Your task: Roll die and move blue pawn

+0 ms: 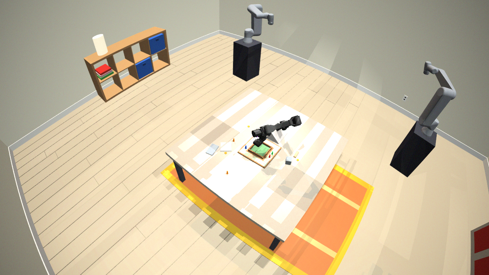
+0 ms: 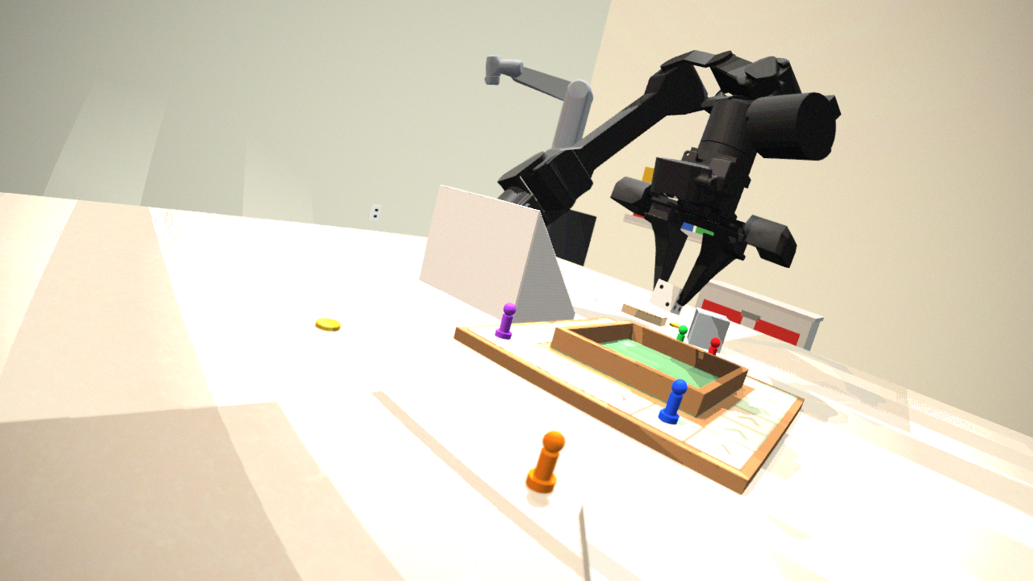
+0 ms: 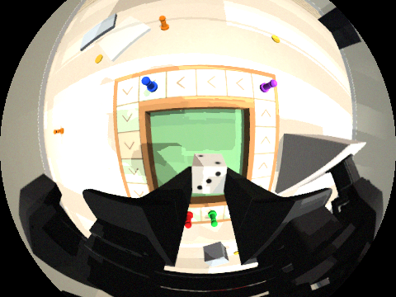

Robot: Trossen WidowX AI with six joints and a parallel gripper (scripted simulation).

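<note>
Now: the blue pawn 9 cm to the right of my gripper tip, 8 cm ahead of it and 6 cm below it. From my gripper tip the other things lie so: green pawn: 12 cm to the left, 6 cm below, 3 cm behind; then white die: right at my gripper tip; then red pawn: 12 cm to the left, 6 cm below, 1 cm ahead.
</note>
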